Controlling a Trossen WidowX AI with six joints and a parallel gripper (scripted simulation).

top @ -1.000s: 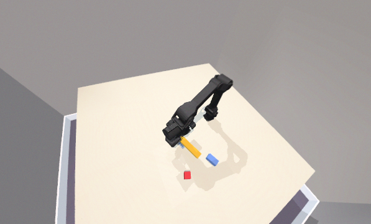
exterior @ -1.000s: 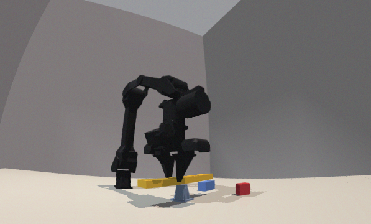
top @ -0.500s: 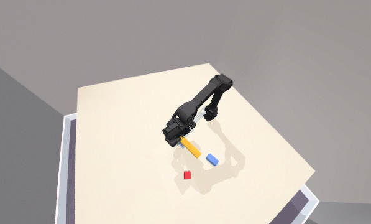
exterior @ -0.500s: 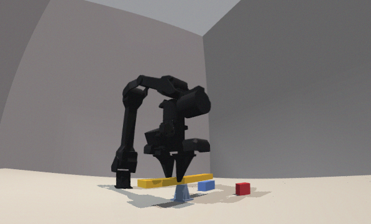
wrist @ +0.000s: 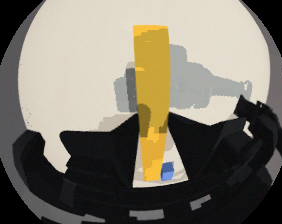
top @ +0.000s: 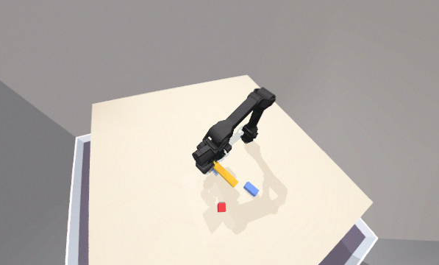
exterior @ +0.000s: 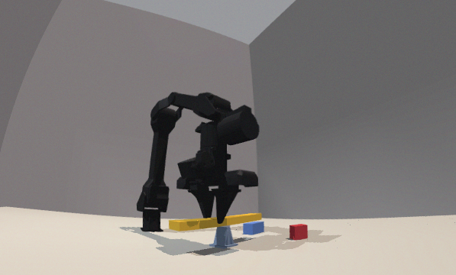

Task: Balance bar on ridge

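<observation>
My gripper tip is now 10 mm past the yellow bar and 30 mm to the right of it. The rest, counted from my gripper tip: blue block: 120 mm behind, 190 mm to the left, 40 mm below; then red cube: 50 mm ahead, 200 mm to the left, 40 mm below.
</observation>
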